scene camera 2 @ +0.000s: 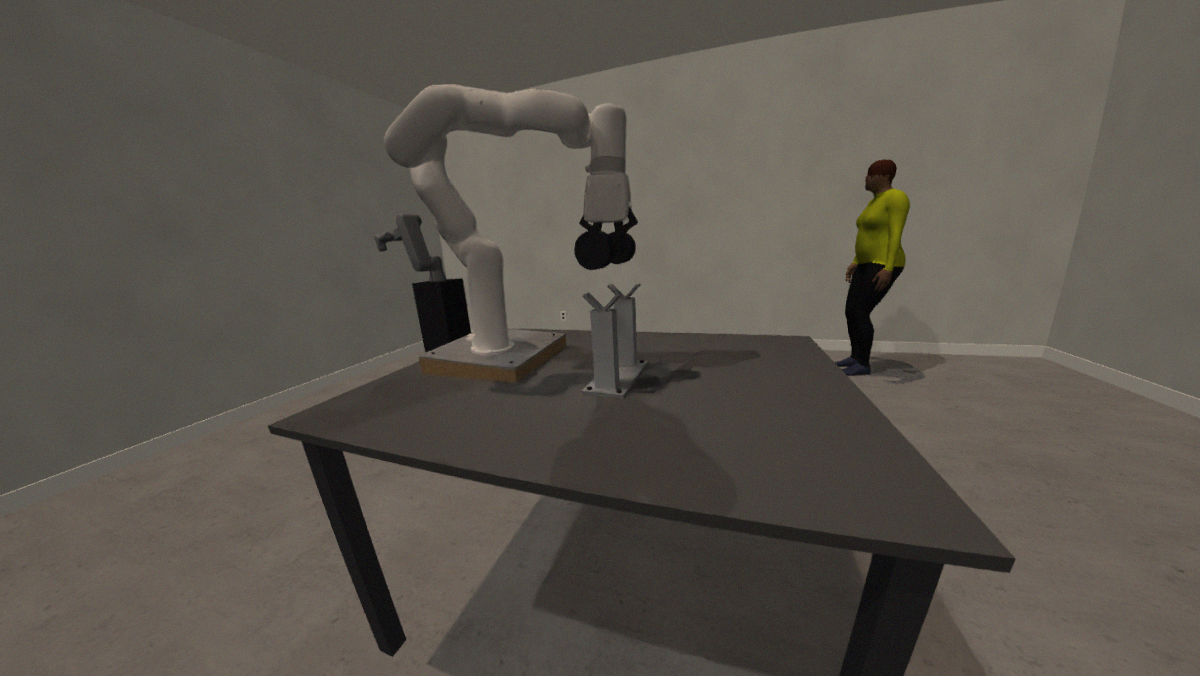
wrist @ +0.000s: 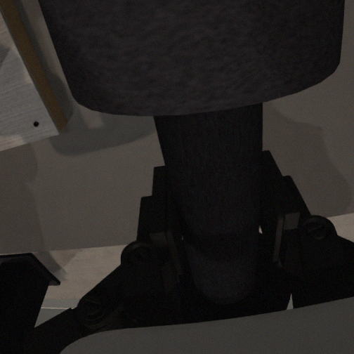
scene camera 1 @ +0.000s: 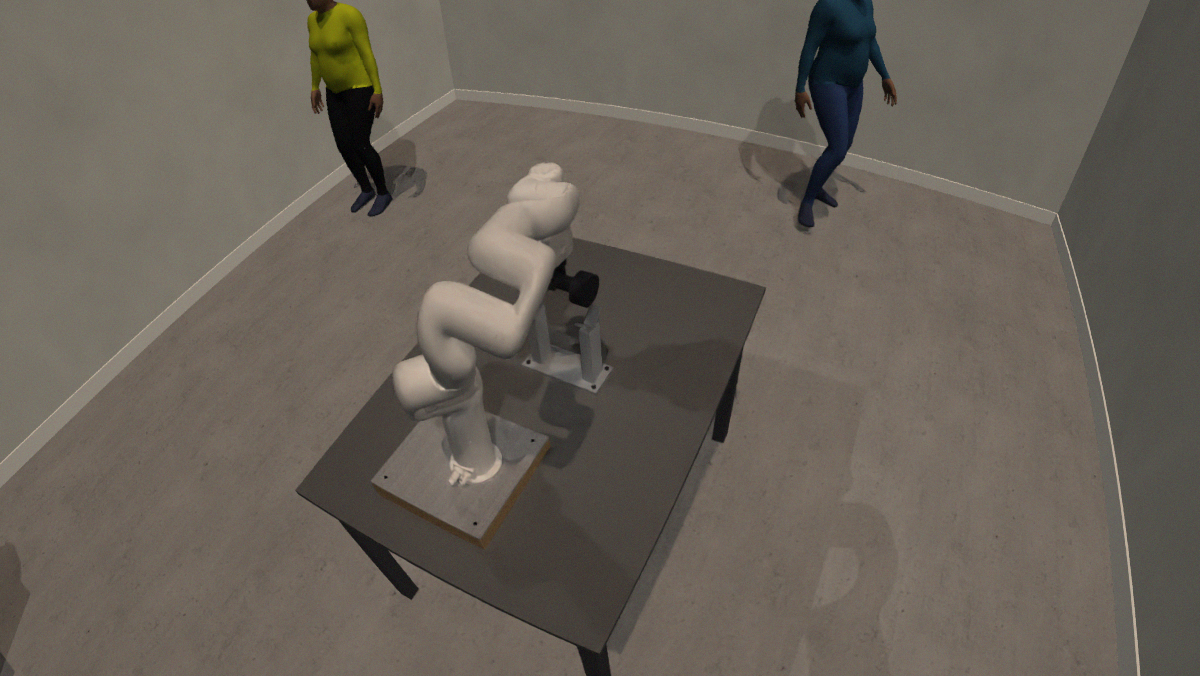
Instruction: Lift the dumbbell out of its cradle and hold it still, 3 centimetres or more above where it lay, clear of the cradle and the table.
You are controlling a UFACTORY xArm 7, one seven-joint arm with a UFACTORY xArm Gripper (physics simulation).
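Frame: origin at the arm's base, x back, y right, z up, level; centimetres.
Seen in the pictures: gripper, fingertip midpoint: (scene camera 1: 555,284); arm's base at its link origin: (scene camera 2: 493,348) (scene camera 1: 476,462).
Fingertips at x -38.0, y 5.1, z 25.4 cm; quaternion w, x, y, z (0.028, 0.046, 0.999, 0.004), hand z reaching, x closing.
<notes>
Offsets run from my fingertips to a thing's top centre. Level surfaces: height alone.
The black dumbbell @(dx -0.1, dy -0.1, dz +5.4 cm) (scene camera 1: 582,288) (scene camera 2: 593,250) (wrist: 200,55) hangs in the air above its cradle, with a visible gap between it and the cradle's V-shaped tops in scene camera 2. My gripper (scene camera 2: 608,239) (wrist: 213,182) points down and is shut on the dumbbell's handle, with one finger on each side of it in the wrist view. The grey cradle @(dx -1.1, dy -0.2, dz -7.8 cm) (scene camera 1: 591,352) (scene camera 2: 604,348) stands on the table @(dz -30.4 cm) (scene camera 1: 646,403) (scene camera 2: 755,453), two posts on a base plate. The arm hides part of the dumbbell and the fingers in scene camera 1.
The arm's base plate (scene camera 1: 419,495) (scene camera 2: 470,366) (wrist: 25,100) is on the table near the cradle. A person in yellow (scene camera 1: 340,50) (scene camera 2: 881,230) and a person in teal (scene camera 1: 842,46) stand on the floor away from the table. A grey arm on a black pedestal (scene camera 2: 440,312) is behind at the left.
</notes>
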